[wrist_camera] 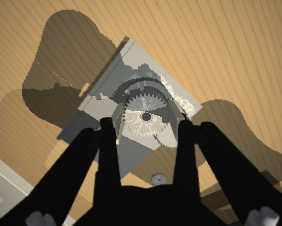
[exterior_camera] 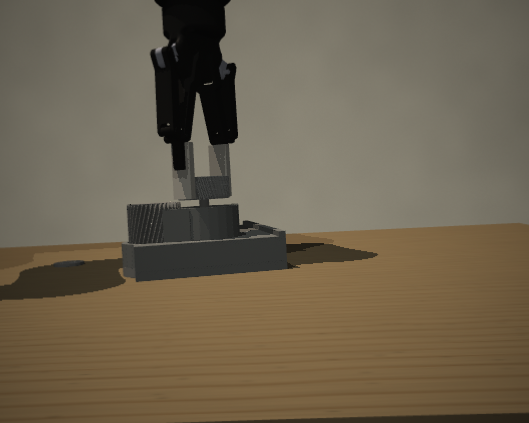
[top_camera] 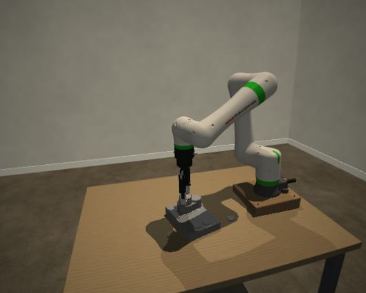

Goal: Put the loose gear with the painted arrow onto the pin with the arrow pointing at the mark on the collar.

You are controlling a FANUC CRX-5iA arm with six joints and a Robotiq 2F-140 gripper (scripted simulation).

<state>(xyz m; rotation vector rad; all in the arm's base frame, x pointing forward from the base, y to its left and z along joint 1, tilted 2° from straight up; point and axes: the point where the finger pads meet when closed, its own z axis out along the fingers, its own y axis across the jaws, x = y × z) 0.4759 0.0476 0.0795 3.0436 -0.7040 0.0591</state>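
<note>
Right now the gear is 20 mm below my hand.
</note>
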